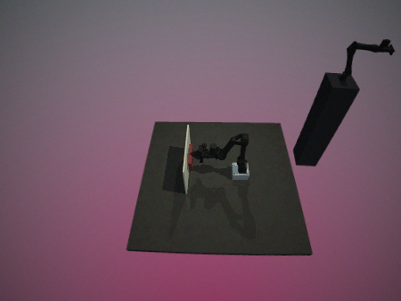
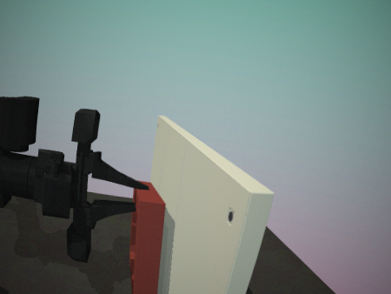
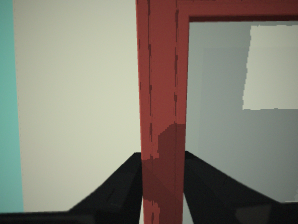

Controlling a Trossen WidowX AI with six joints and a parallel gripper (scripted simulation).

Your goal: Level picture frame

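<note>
Right now the picture frame is 1 cm ahead of my gripper tip, 1 cm to the right of it and 5 cm below it. From my gripper tip the other things lie so: cream wall panel: 2 cm ahead, 1 cm to the right, 7 cm below.
</note>
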